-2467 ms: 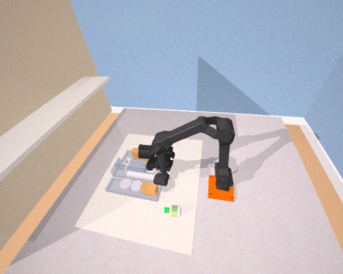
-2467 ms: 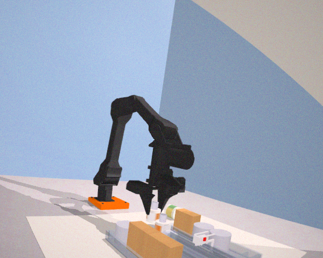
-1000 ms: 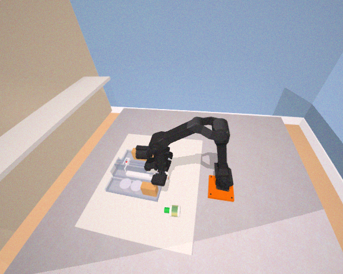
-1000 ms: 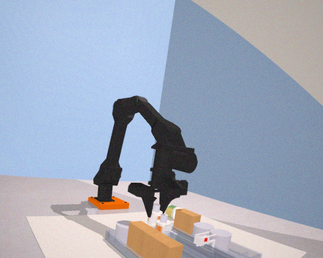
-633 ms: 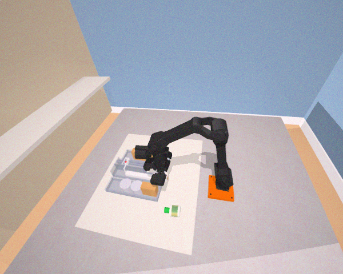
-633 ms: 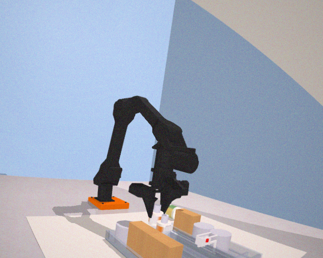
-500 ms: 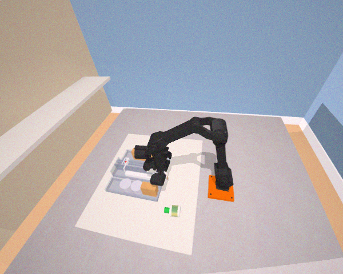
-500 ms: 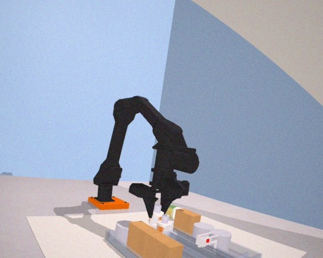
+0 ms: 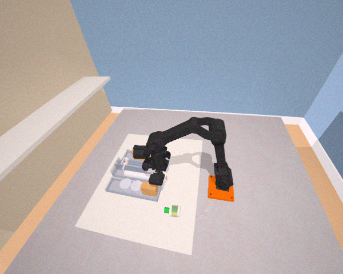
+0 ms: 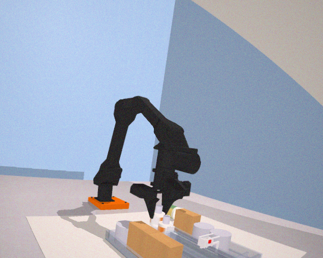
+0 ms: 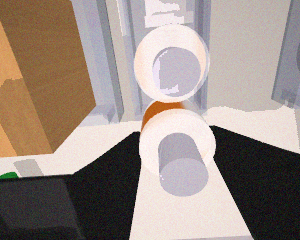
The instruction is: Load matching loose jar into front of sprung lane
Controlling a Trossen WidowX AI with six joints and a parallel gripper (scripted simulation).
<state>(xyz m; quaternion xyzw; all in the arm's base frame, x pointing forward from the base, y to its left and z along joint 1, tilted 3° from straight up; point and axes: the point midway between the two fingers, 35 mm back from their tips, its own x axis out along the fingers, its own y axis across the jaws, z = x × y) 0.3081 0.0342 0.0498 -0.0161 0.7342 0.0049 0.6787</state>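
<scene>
My gripper tip is now 18 cm short of the grey rack, 3 cm above it and 2 cm to the left of it.
</scene>
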